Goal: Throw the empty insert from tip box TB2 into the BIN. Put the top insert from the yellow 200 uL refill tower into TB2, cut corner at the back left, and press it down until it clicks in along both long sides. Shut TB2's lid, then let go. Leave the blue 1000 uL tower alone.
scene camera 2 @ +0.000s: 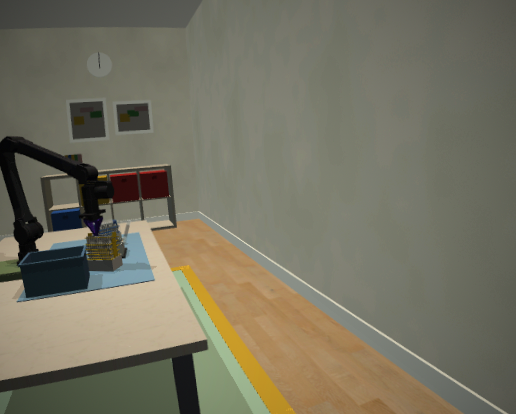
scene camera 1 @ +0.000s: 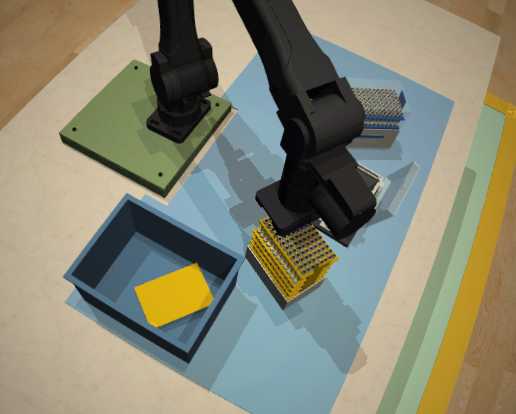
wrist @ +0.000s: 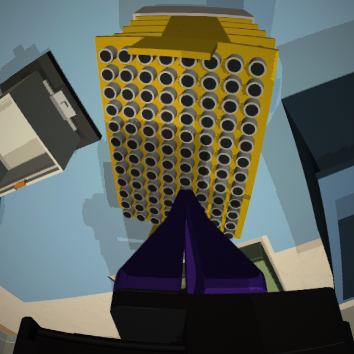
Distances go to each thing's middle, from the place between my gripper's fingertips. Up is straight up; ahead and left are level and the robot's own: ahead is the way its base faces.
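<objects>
The empty yellow insert [scene camera 1: 180, 293] is 15 cm to the right of my hand, 12 cm behind it and 12 cm below it. And there's a blue bin [scene camera 1: 136, 244], which is 16 cm to the right of my hand, 14 cm behind it and 7 cm below it.
</objects>
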